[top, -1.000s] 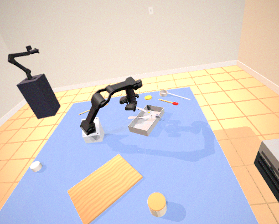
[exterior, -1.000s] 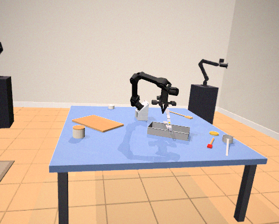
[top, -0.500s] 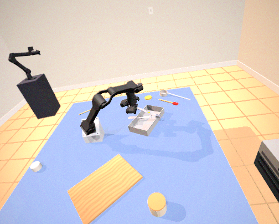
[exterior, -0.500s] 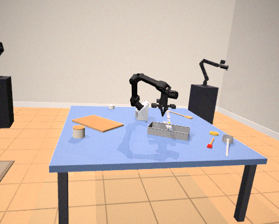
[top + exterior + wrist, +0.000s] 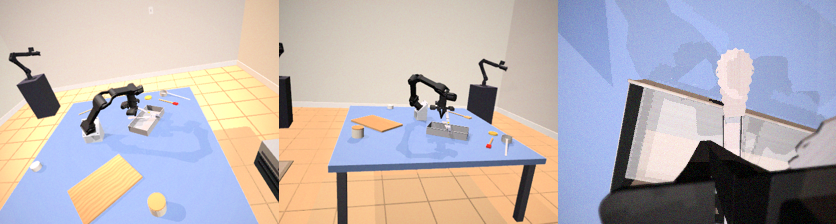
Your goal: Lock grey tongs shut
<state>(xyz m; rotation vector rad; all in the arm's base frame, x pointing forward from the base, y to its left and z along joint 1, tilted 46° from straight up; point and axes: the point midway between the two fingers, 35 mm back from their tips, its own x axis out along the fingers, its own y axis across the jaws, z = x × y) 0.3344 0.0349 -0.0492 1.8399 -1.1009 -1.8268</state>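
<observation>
My gripper tip is now 9 cm short of the roasting tin, 7 cm above it and 3 cm to the right of it. Round my gripper tip: yellow disc (40 cm to the left, 15 cm ahead, 9 cm below); then red-tipped stick (33 cm ahead, 23 cm to the left, 9 cm below); then wooden board (47 cm to the right, 23 cm behind, 9 cm below).
</observation>
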